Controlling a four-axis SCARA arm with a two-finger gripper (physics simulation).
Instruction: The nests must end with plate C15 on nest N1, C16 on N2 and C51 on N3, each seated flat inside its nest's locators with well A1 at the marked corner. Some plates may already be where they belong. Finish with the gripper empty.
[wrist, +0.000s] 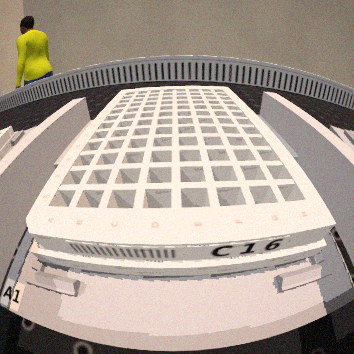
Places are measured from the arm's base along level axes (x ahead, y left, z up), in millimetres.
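Pixels of known places: gripper, fingertip midpoint: (174, 104).
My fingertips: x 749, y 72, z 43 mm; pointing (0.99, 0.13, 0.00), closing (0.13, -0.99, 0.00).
Ahead of a thing's pixels: the offset from my fingertips to its top centre. "*": to the spot under its first point.
My gripper (174, 104) is shut on plate C16 {dx -20, dy -3, dz +2 mm} (181, 214), with one grey finger along each long side. The white plate looks level, its label facing me and its row letters running from A at left to H at right. It is right over or on a pale nest {dx -22, dy -2, dz -15 mm} (175, 310), just behind the nest's two front locators (57, 282) (300, 276). The A1 mark {dx -104, dy +42, dz -18 mm} (11, 295) is at the nest's front left corner, on the plate's A side. The plate hides the nest's middle and rear; I cannot tell whether it is seated flat. The nest's number does not show.
Part of a pale object {* dx -11, dy +149, dz -10 mm} (5, 139) shows at the left edge, beyond the left finger. Another pale part {* dx +32, dy -154, dz -18 mm} (344, 135) shows at the right edge. A slatted grey barrier {* dx +255, dy +10, dz -12 mm} (185, 70) curves across the back. A person in a yellow top (35, 55) stands behind it at left.
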